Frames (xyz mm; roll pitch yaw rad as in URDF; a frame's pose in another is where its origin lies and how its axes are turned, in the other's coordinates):
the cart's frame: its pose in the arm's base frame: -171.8 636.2 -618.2 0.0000 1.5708 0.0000
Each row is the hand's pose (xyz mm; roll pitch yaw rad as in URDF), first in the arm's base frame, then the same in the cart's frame.
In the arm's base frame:
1: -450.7 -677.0 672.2 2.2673 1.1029 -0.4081
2: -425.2 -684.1 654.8 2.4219 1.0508 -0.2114
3: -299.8 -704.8 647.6 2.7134 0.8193 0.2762
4: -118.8 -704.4 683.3 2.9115 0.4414 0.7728
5: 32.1 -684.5 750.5 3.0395 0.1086 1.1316
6: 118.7 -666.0 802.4 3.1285 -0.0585 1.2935
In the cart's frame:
1: -1290.4 -1313.2 -278.9 2.7184 -0.4268 -0.1979
2: -1273.0 -1320.3 -253.4 2.6643 -0.5073 -0.1196
3: -1265.8 -1341.0 -128.0 2.3433 -0.7166 0.2495
4: -1301.5 -1340.6 53.0 1.7536 -0.7041 0.9758
5: -1368.7 -1320.7 203.9 1.5196 -0.4364 1.4509
6: -1420.6 -1302.2 290.5 1.5411 -0.2768 1.6316

